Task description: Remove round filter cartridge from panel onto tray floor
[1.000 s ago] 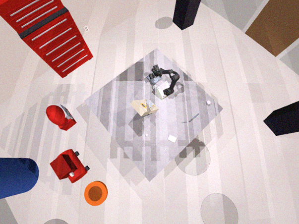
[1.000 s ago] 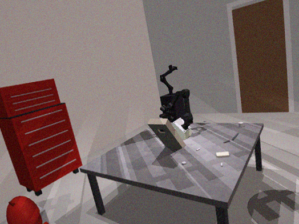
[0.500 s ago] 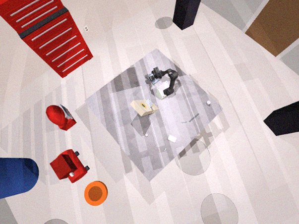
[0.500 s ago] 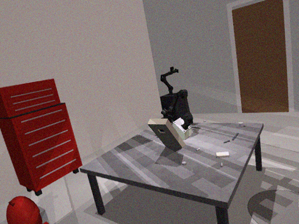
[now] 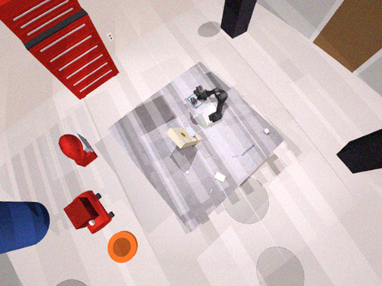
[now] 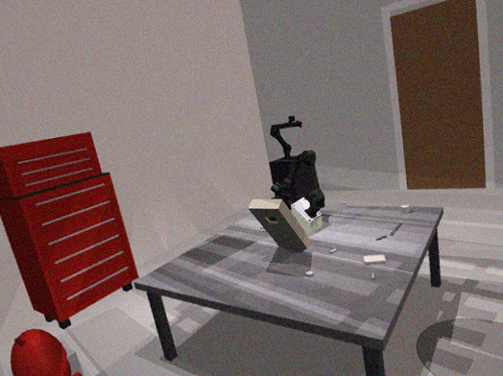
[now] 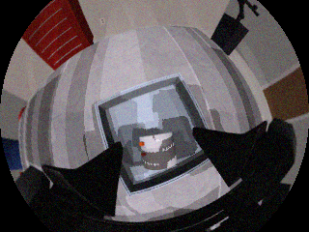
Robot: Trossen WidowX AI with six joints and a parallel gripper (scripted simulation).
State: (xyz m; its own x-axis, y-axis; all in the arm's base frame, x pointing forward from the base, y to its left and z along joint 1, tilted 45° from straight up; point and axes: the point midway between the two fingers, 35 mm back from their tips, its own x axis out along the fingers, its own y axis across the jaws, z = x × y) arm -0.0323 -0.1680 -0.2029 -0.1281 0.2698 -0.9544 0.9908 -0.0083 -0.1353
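Now: the round filter cartridge 2 cm to the left of my gripper tip and 2 cm below it. The rest, counted from my gripper tip: small block (31 cm ahead, 78 cm to the left, 4 cm below); beige service panel (36 cm ahead, 32 cm to the left, 11 cm above); square tray (1 cm to the right, 4 cm below).
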